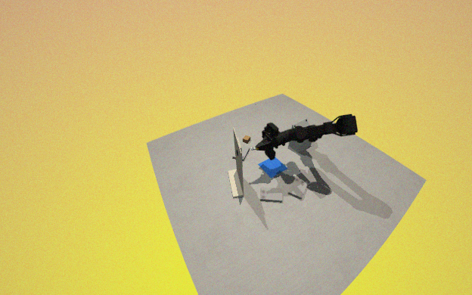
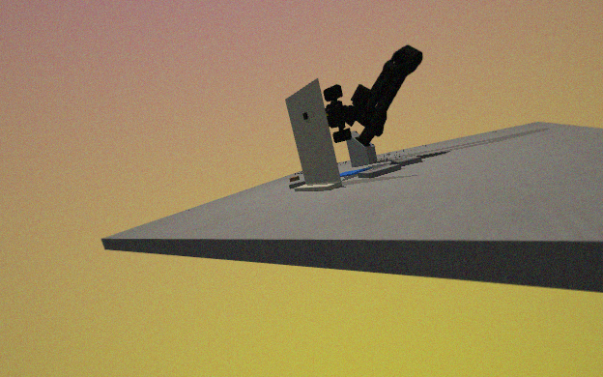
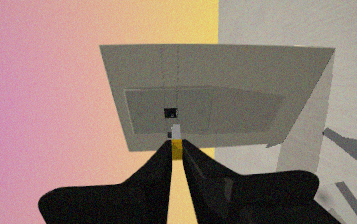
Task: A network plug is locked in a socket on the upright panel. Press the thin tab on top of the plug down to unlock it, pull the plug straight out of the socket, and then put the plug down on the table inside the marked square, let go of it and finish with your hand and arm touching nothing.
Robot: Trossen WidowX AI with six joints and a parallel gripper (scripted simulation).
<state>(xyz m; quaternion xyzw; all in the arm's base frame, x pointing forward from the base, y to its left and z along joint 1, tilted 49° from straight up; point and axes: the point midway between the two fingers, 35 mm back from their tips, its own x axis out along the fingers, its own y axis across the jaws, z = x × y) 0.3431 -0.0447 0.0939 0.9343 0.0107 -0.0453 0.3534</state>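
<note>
Now: the grey panel 90 mm ahead of my gripper tip, 80 mm below it and 20 mm to the right of it. The rest, counted from my gripper tip: grey plug: 10 mm ahead.
</note>
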